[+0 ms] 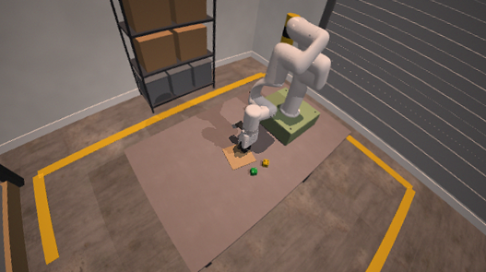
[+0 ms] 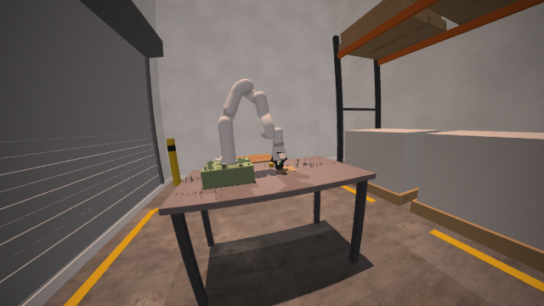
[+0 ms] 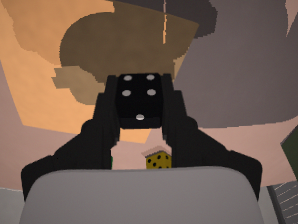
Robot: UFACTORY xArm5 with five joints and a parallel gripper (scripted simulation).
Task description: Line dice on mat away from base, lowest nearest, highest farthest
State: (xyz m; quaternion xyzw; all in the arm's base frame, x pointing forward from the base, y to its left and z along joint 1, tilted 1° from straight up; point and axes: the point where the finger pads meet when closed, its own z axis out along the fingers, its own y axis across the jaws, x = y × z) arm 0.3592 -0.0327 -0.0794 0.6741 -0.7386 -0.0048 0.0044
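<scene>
Now: hand 10 mm above the black die. The rest, counted from my hand: green die 70 mm ahead, 120 mm to the left, 20 mm below; then orange mat 50 mm ahead, 30 mm below; then yellow die 10 mm behind, 130 mm to the left, 20 mm below.
</scene>
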